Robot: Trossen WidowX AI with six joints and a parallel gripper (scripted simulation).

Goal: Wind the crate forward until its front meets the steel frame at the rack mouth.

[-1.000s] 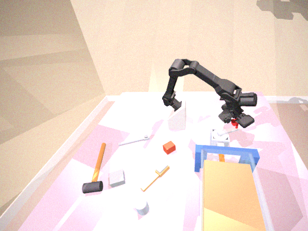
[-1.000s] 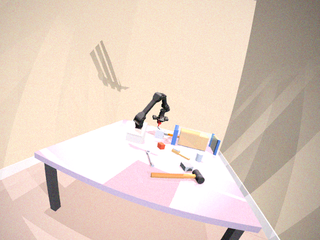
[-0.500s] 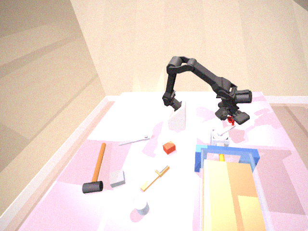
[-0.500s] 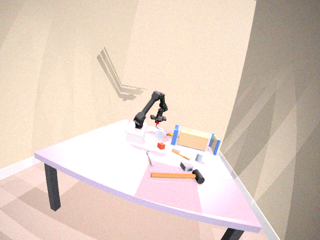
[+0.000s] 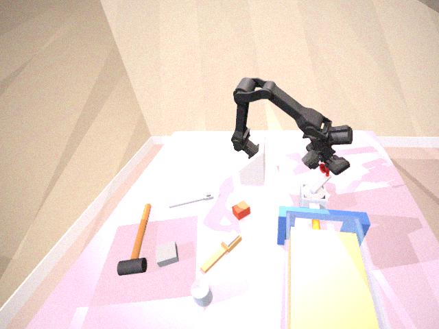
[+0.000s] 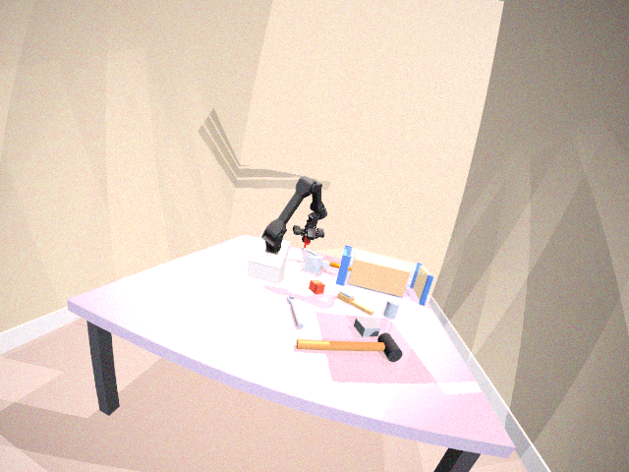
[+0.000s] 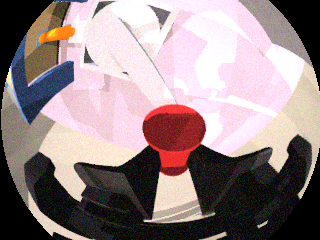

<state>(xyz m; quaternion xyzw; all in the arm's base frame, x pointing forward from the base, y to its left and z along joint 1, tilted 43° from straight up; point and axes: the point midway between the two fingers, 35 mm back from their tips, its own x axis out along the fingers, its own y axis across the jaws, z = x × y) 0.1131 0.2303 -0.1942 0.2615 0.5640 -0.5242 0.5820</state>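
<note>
Right now the crank handle is 40 mm to the right of my gripper tip, 40 mm ahead of it and 30 mm below it. The rest, counted from my gripper tip: grey winch: 100 mm below, 80 mm to the right, 70 mm ahead; then frame: 250 mm ahead, 80 mm to the right, 30 mm below; then red knob: 10 mm to the right, 10 mm ahead.
</note>
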